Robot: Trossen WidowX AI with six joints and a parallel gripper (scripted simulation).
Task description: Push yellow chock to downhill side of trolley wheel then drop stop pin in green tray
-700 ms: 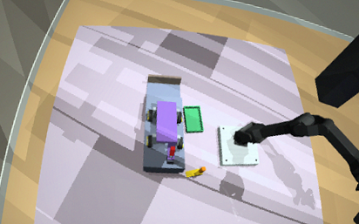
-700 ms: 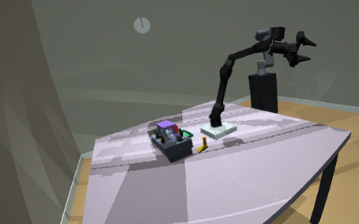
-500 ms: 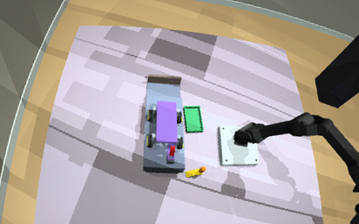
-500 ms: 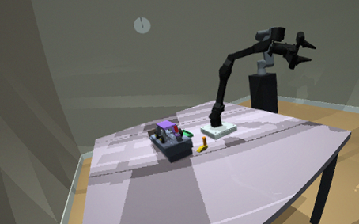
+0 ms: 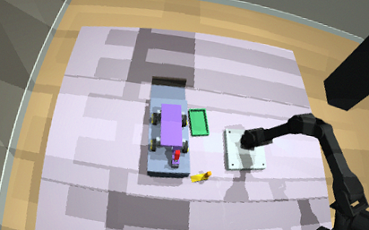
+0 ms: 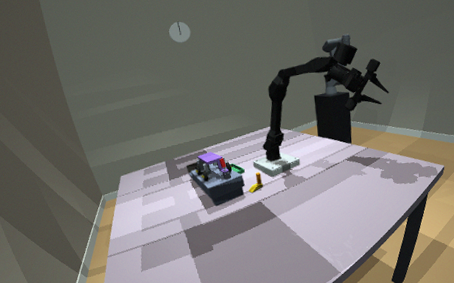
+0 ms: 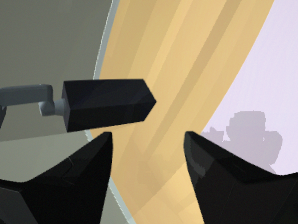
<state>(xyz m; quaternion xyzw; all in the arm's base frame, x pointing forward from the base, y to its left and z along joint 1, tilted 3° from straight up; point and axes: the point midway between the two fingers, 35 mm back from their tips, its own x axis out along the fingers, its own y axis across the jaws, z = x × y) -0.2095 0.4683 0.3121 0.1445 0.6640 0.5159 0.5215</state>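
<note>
The yellow chock lies 410 mm ahead of my gripper tip, 300 mm to the right of it and 310 mm below it. Round my gripper tip: green tray: 450 mm ahead, 530 mm to the right, 340 mm below; red-headed stop pin: 520 mm ahead, 320 mm to the right, 200 mm below; purple trolley: 560 mm ahead, 420 mm to the right, 220 mm below.
</note>
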